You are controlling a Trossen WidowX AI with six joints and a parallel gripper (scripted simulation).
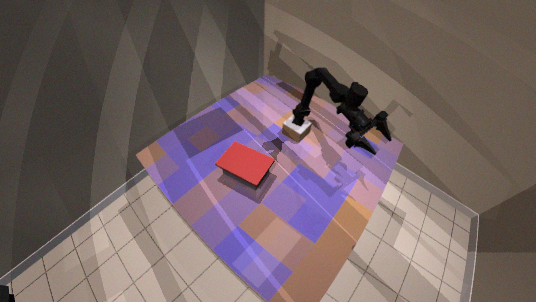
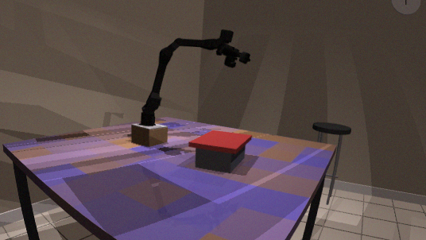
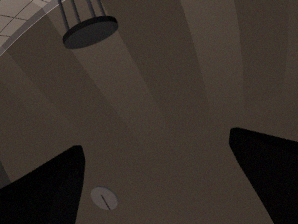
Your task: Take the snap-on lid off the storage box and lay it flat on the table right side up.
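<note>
The red lid is 540 mm to the right of my gripper tip, 360 mm below it and 70 mm ahead of it. Also, from my gripper tip: dark grey storage box: 540 mm to the right, 400 mm below, 70 mm ahead.
</note>
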